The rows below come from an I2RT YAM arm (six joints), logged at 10 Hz.
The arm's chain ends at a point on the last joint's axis. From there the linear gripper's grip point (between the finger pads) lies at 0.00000 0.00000 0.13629 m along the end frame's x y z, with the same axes.
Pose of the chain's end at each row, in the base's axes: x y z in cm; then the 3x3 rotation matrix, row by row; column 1 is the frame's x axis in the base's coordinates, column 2 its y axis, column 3 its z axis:
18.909 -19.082 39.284; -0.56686 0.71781 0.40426; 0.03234 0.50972 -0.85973; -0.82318 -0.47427 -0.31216
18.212 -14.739 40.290; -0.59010 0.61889 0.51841; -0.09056 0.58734 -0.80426; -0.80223 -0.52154 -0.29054
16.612 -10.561 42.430; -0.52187 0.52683 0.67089; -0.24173 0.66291 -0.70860; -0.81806 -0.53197 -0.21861
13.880 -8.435 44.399; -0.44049 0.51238 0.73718; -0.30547 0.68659 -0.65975; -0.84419 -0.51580 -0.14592
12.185 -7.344 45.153; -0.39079 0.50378 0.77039; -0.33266 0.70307 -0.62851; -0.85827 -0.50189 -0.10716
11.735 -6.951 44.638; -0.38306 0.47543 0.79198; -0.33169 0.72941 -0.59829; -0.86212 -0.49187 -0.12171
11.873 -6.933 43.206; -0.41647 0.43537 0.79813; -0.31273 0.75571 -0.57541; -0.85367 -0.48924 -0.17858
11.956 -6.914 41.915; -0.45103 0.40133 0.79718; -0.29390 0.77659 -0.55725; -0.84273 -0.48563 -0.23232
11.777 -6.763 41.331; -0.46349 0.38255 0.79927; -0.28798 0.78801 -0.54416; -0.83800 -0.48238 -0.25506
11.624 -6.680 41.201; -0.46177 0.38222 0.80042; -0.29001 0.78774 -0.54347; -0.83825 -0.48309 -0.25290
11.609 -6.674 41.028; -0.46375 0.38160 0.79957; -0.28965 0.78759 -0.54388; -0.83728 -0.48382 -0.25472
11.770 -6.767 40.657; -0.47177 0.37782 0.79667; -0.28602 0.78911 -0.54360; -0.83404 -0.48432 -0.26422
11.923 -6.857 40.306; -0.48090 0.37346 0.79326; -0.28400 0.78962 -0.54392; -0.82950 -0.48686 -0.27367
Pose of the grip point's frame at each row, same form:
24.419 -30.799 35.030; -0.56686 0.71781 0.40426; 0.03234 0.50972 -0.85973; -0.82318 -0.47427 -0.31216
25.277 -25.700 36.330; -0.59010 0.61889 0.51841; -0.09056 0.58734 -0.80426; -0.80223 -0.52154 -0.29054
25.756 -20.219 39.451; -0.52187 0.52683 0.67089; -0.24173 0.66291 -0.70860; -0.81806 -0.53197 -0.21861
23.927 -17.427 42.410; -0.44049 0.51238 0.73718; -0.30547 0.68659 -0.65975; -0.84419 -0.51580 -0.14592
22.685 -15.910 43.693; -0.39079 0.50378 0.77039; -0.33266 0.70307 -0.62851; -0.85827 -0.50189 -0.10716
22.529 -15.105 42.979; -0.38306 0.47543 0.79198; -0.33169 0.72941 -0.59829; -0.86212 -0.49187 -0.12171
22.751 -14.775 40.772; -0.41647 0.43537 0.79813; -0.31273 0.75571 -0.57541; -0.85367 -0.48924 -0.17858
22.821 -14.509 38.749; -0.45103 0.40133 0.79718; -0.29390 0.77659 -0.55725; -0.84273 -0.48563 -0.23232
22.670 -14.179 37.855; -0.46349 0.38255 0.79927; -0.28798 0.78801 -0.54416; -0.83800 -0.48238 -0.25506
22.533 -14.087 37.754; -0.46177 0.38222 0.80042; -0.29001 0.78774 -0.54347; -0.83825 -0.48309 -0.25290
22.506 -14.087 37.556; -0.46375 0.38160 0.79957; -0.28965 0.78759 -0.54388; -0.83728 -0.48382 -0.25472
22.628 -14.176 37.056; -0.47177 0.37782 0.79667; -0.28602 0.78911 -0.54360; -0.83404 -0.48432 -0.26422
22.734 -14.270 36.576; -0.48090 0.37346 0.79326; -0.28400 0.78962 -0.54392; -0.82950 -0.48686 -0.27367

